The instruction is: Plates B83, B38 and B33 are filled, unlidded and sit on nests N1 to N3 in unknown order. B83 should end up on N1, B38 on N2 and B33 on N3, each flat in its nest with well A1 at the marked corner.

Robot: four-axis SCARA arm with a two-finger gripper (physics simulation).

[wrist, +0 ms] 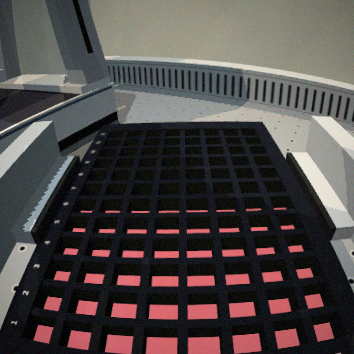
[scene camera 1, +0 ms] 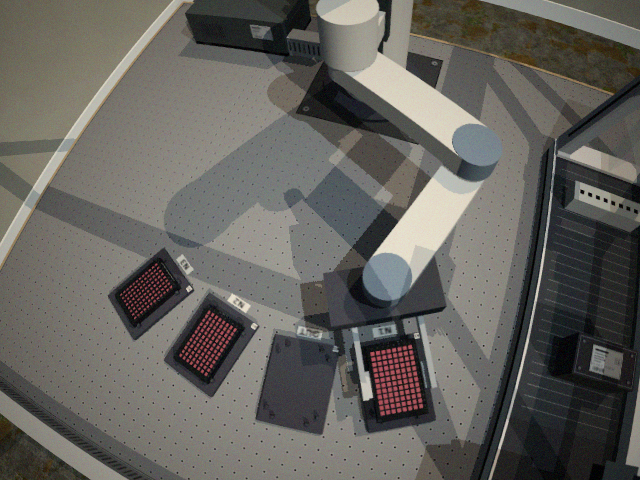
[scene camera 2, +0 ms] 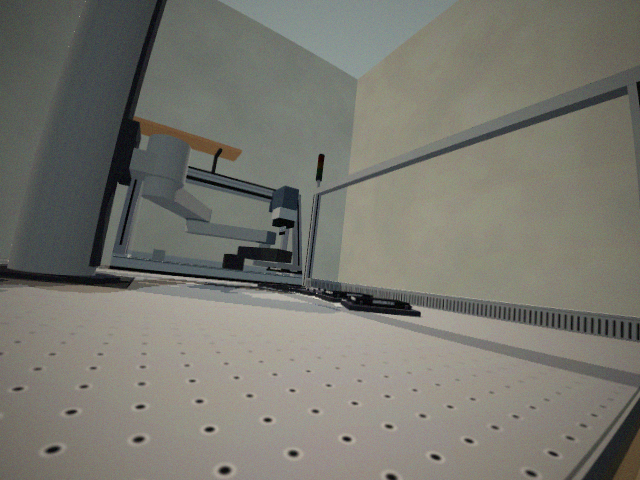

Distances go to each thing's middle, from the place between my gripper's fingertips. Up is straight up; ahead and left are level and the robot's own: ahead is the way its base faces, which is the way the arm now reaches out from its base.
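From my hand, the nest N1 (scene camera 1: 372,426) is 10 mm to the right, 20 mm behind and 80 mm below. Plate B83 (scene camera 1: 397,383) is also 10 mm to the right of my hand and 20 mm behind it, but 20 mm below it. There's the out nest (scene camera 1: 298,384) as well, 170 mm to the right of my hand, 40 mm ahead of it and 80 mm below it, and then nest N2 (scene camera 1: 210,389), which is 350 mm to the right of my hand, 30 mm ahead and 80 mm below.
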